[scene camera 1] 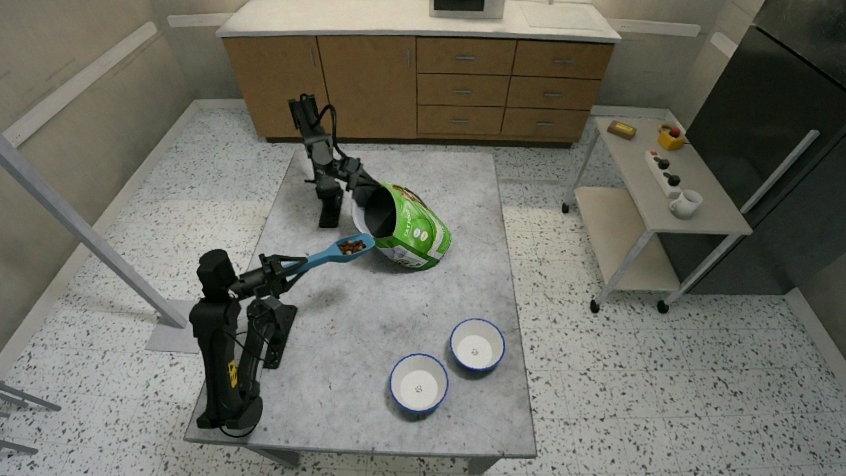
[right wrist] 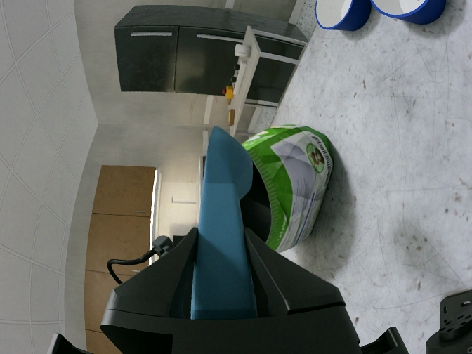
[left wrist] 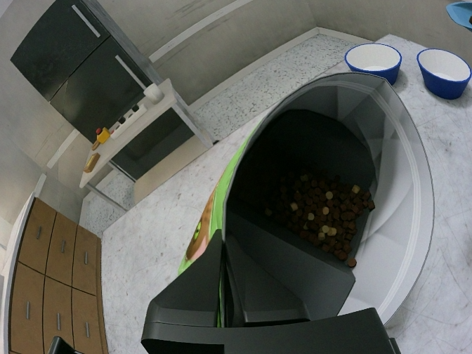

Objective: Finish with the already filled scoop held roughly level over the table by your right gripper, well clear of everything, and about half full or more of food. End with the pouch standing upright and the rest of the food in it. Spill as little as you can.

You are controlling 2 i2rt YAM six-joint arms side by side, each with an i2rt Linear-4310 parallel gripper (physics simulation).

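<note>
The green cat food pouch (scene camera 1: 417, 233) (left wrist: 407, 200) (right wrist: 300, 185) is tilted on the table, its open mouth facing the left of the scene view. Brown and tan food (left wrist: 325, 210) lies inside it. My left gripper (scene camera 1: 376, 184) (left wrist: 222, 236) is shut on the pouch's rim, with a thin green strip of wall between its fingers. My right gripper (scene camera 1: 298, 266) (right wrist: 220, 235) is shut on the blue scoop's handle. The scoop (scene camera 1: 325, 256) (left wrist: 459, 14) (right wrist: 222, 270) is roughly level above the table, its bowl holding food (scene camera 1: 352, 246). Its tip appears near the pouch mouth in the scene view, outside it.
Two white bowls with blue rims (scene camera 1: 418, 383) (scene camera 1: 476, 345) stand on the table (scene camera 1: 354, 355) at the lower right, apart from the pouch. A cart (scene camera 1: 698, 183) with a mug (scene camera 1: 686, 204) stands beyond the table's right side. A counter (scene camera 1: 366, 20) is at the back.
</note>
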